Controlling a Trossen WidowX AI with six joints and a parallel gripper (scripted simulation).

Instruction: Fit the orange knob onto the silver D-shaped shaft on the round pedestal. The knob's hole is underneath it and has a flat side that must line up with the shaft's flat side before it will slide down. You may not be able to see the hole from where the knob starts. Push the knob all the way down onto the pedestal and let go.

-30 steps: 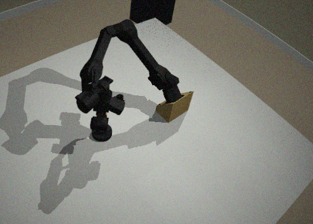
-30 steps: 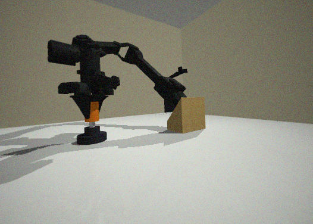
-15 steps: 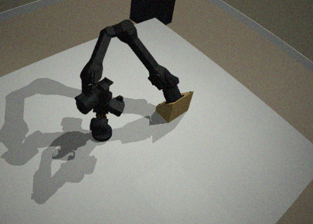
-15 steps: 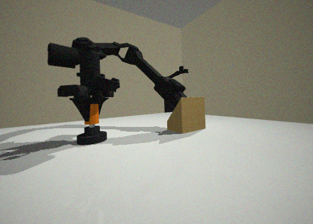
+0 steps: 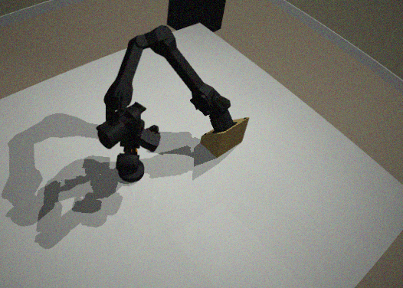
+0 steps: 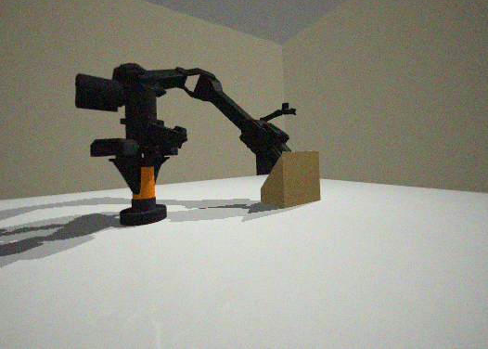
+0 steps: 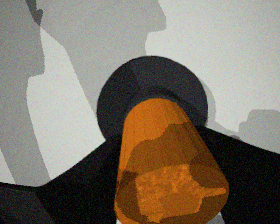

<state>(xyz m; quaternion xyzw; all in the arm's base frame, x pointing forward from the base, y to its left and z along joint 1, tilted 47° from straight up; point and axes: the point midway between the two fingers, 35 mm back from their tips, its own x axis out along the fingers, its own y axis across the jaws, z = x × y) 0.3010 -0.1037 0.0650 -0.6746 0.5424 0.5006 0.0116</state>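
Right now my gripper tip is 2 cm above the round black pedestal. Round my gripper tip: orange knob: 3 cm above.
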